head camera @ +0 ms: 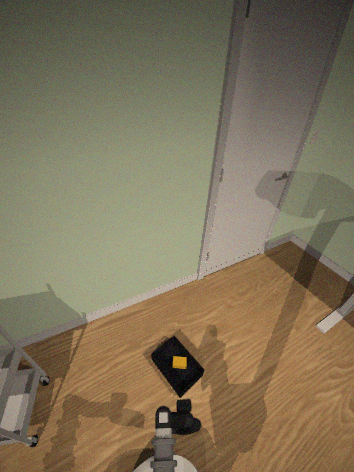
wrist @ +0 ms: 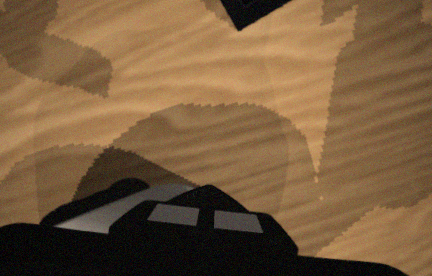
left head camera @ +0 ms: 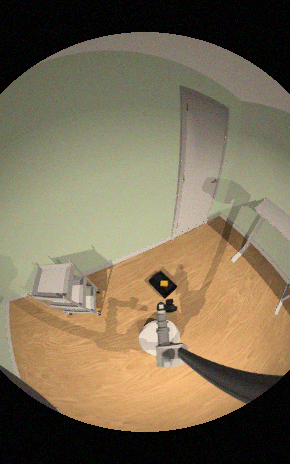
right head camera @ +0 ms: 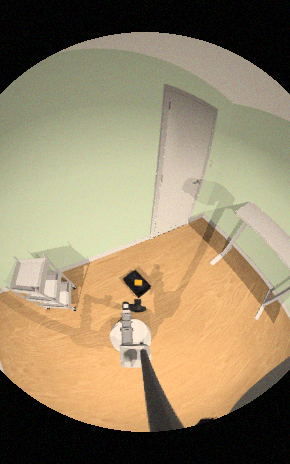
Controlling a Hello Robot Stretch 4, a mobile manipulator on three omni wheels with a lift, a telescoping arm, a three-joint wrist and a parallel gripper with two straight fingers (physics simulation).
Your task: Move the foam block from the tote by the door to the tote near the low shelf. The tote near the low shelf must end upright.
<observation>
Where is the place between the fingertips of my gripper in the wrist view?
207,203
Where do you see a wheeled shelf cart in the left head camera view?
55,282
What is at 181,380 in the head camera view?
A black tote.
</observation>
